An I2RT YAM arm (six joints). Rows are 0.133 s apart.
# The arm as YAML. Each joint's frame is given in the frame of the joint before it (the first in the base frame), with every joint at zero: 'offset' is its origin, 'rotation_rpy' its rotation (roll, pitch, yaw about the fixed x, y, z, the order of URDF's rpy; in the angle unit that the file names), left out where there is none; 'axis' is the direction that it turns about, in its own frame. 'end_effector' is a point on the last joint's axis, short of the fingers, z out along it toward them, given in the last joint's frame.
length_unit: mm
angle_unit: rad
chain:
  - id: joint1
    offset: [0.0, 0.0, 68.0]
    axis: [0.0, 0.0, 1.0]
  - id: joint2
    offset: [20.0, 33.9, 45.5]
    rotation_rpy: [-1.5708, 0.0, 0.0]
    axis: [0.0, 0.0, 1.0]
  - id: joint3
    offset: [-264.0, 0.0, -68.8]
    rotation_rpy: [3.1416, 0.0, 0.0]
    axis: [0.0, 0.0, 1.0]
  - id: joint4
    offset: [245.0, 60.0, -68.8]
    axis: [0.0, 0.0, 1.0]
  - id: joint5
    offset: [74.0, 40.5, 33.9]
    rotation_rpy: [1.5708, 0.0, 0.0]
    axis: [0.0, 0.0, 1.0]
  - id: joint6
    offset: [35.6, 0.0, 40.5]
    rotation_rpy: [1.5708, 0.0, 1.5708]
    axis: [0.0, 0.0, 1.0]
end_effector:
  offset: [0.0, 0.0, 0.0]
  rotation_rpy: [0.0, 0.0, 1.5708]
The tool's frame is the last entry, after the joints.
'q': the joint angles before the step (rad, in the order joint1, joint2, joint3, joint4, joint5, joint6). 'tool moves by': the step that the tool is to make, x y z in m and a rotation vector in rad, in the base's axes. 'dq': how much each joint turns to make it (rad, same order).
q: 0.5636 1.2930 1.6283 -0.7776 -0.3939 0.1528
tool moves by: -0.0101 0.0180 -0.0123 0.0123 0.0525 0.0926
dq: 0.0758 -0.0061 -0.0516 0.0215 -0.0326 0.0310
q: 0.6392 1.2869 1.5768 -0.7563 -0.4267 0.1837
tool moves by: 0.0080 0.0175 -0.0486 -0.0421 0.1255 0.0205
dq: 0.0323 0.0165 -0.1599 0.0711 -0.0112 0.0476
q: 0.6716 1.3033 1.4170 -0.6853 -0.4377 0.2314
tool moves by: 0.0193 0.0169 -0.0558 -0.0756 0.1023 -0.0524
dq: 0.0091 0.0745 -0.1323 0.0973 0.0468 0.0438
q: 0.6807 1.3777 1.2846 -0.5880 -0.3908 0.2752
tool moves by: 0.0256 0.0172 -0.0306 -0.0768 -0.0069 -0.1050
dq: 0.0044 0.1129 -0.0097 0.0867 0.1249 0.0226
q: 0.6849 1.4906 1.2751 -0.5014 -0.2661 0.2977
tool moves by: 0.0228 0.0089 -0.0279 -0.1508 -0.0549 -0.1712
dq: 0.0015 0.1015 0.0077 0.0414 0.2296 0.0053
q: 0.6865 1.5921 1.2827 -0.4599 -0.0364 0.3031
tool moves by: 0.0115 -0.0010 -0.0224 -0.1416 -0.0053 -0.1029
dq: -0.0077 0.0634 0.0026 -0.0243 0.1476 -0.0088
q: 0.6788 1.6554 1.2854 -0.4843 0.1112 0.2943
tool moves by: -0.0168 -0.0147 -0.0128 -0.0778 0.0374 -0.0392
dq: 0.0031 -0.0537 -0.0874 -0.0457 0.0553 0.0099
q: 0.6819 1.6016 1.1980 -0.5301 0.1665 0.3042
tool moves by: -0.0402 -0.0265 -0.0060 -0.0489 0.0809 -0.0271
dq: 0.0178 -0.1480 -0.1410 -0.1084 0.0133 0.0457
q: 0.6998 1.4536 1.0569 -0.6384 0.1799 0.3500
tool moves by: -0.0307 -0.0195 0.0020 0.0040 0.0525 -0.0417
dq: 0.0184 -0.1265 -0.0838 -0.0927 -0.0031 0.0718
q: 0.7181 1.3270 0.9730 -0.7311 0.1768 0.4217
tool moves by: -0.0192 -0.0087 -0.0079 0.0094 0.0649 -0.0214
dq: 0.0218 -0.0593 -0.0634 -0.0482 -0.0259 0.0618
